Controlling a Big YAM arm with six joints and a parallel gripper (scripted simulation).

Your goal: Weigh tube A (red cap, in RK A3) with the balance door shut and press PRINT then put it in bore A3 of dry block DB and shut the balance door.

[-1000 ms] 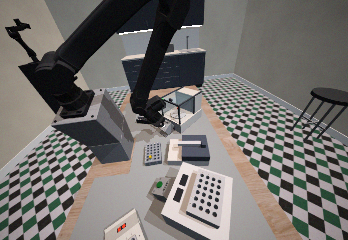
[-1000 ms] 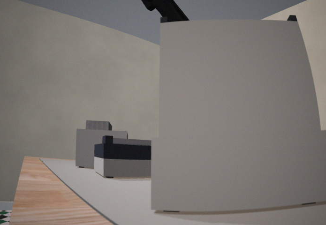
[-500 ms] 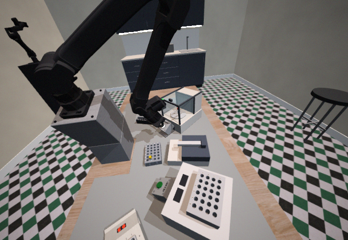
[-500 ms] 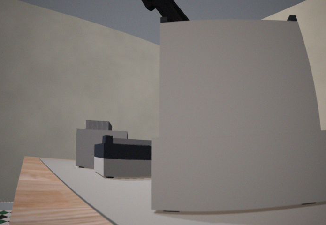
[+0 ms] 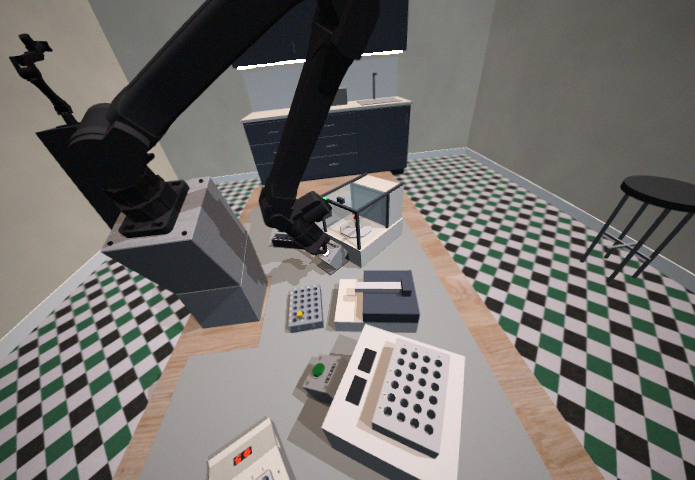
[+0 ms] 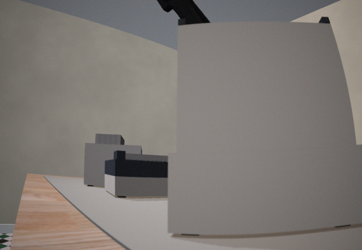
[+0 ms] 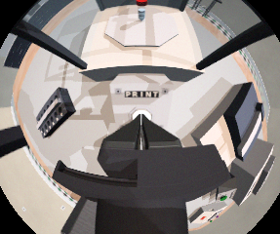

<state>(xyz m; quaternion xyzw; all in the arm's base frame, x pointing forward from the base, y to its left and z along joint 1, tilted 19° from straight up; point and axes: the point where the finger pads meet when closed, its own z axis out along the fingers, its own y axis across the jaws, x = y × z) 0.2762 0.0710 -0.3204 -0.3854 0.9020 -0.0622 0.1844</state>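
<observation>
Now: the balance door 9 cm ahead of my hand, 8 cm to the left of it and 14 cm above it. Also, from my hand: yellow-capped tube (7 cm behind, 21 cm to the right, 5 cm below); magnet block (14 cm behind, 16 cm to the left, 5 cm below); tube rack (6 cm behind, 16 cm to the right, 6 cm below).
</observation>
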